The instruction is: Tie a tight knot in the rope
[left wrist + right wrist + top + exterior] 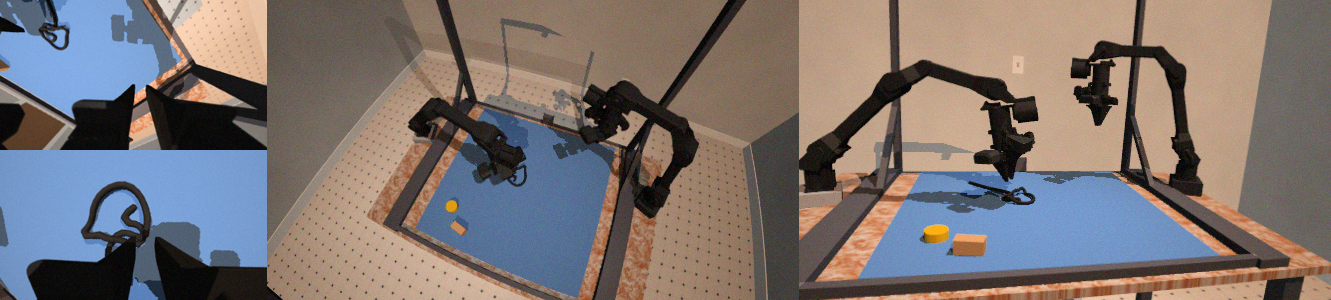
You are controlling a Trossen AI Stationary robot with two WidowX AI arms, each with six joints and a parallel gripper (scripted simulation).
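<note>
Now: the blue mat 2 cm ahead of my right hand, 8 cm to the left of it and 10 cm below it. Also, from my right hand: yellow disc: 20 cm ahead, 17 cm to the right, 9 cm below; orange block: 28 cm ahead, 10 cm to the right, 8 cm below.
</note>
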